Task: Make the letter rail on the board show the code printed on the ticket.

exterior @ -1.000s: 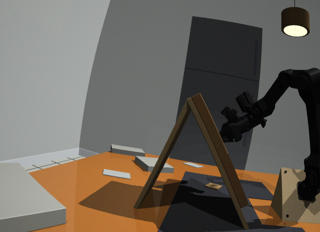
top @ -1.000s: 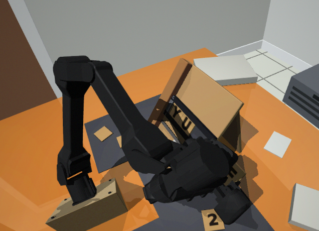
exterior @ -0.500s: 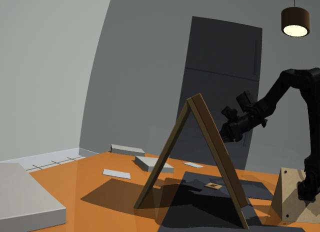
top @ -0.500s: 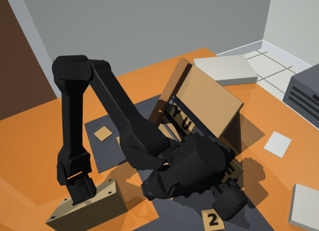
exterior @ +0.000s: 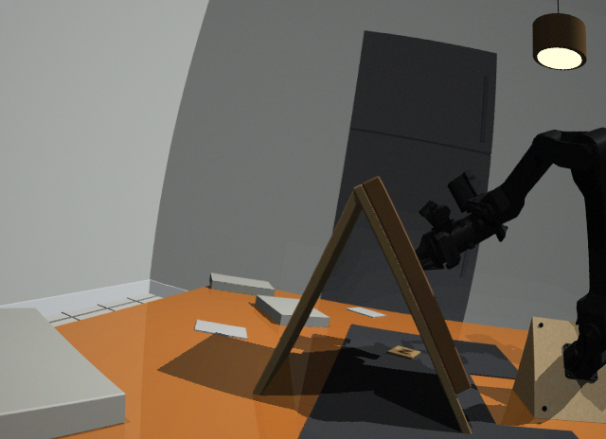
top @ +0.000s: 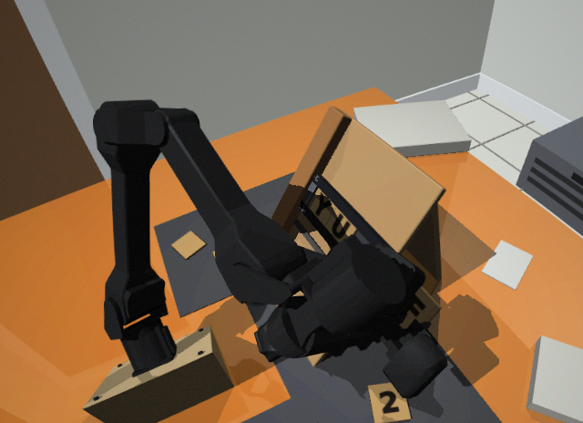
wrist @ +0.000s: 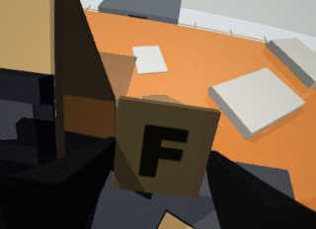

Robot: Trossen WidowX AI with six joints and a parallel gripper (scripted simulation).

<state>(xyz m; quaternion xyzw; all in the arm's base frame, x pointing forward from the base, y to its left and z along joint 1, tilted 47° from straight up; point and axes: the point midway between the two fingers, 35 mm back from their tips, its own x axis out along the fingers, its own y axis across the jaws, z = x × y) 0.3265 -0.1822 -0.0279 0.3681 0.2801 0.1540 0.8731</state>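
Now: gripper tip 14 cm to the right of the white ticket, 8 cm above it and 6 cm past it. Round my gripper tip: f tile: right at my gripper tip; letter tile: 43 cm to the left, 25 cm behind, 17 cm below; grey mat: 18 cm below, 15 cm to the left, 15 cm behind.
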